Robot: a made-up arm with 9 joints. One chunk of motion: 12 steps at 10 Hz.
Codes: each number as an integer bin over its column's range. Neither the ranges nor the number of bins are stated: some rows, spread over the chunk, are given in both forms.
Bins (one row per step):
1: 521 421 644 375 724 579
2: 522 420 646 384 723 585
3: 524 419 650 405 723 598
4: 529 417 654 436 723 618
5: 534 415 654 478 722 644
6: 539 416 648 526 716 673
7: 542 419 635 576 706 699
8: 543 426 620 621 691 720
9: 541 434 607 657 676 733
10: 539 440 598 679 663 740
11: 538 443 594 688 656 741
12: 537 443 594 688 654 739
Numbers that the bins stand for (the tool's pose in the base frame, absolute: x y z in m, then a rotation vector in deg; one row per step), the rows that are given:
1: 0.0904 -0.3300 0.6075 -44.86 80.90 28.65
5: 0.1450 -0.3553 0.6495 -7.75 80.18 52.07
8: 0.1829 -0.3090 0.5066 43.78 69.01 79.46
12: 0.1577 -0.2375 0.3973 67.93 55.68 86.31
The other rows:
2: 0.0946 -0.3342 0.6159 -41.62 80.54 30.81
3: 0.1030 -0.3384 0.6327 -34.05 80.54 35.50
4: 0.1240 -0.3468 0.6495 -22.88 80.54 42.70
6: 0.1661 -0.3511 0.6243 9.55 78.02 62.52
7: 0.1787 -0.3384 0.5697 27.57 74.41 71.89
9: 0.1745 -0.2754 0.4520 56.76 63.60 84.14
10: 0.1661 -0.2502 0.4141 64.68 58.92 86.67
11: 0.1619 -0.2375 0.3973 67.93 56.40 87.03

